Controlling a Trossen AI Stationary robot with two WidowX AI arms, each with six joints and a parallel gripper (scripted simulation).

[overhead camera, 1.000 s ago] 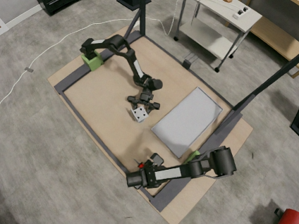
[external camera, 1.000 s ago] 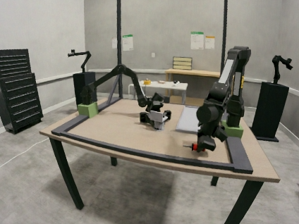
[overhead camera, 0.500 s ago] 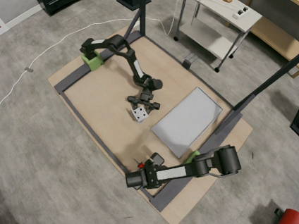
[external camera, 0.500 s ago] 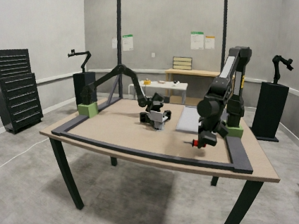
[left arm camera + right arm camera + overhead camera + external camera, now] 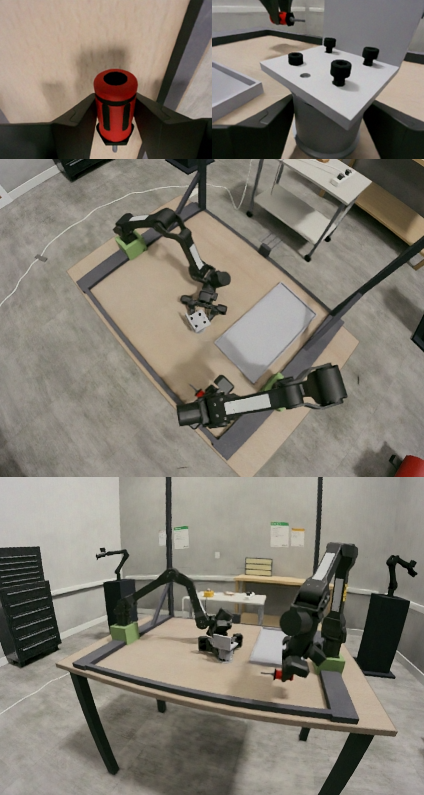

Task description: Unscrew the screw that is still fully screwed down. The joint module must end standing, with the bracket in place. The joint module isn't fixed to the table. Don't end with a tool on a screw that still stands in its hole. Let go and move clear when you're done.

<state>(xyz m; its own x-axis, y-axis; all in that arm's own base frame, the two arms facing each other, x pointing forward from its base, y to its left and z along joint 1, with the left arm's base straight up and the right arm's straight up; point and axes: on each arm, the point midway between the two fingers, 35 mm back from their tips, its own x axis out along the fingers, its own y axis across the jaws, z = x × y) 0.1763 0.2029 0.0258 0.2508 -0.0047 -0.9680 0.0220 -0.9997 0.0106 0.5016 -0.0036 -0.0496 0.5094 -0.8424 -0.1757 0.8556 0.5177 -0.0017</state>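
My right hand is 2 cm to the right of the grey joint module, 2 cm short of it and 1 cm above it. Round my right hand: black screw (3 cm above); then shallow grey tray (22 cm to the left, 18 cm behind, 3 cm below); then light grey bracket (4 cm above, 2 cm ahead, 1 cm to the left).
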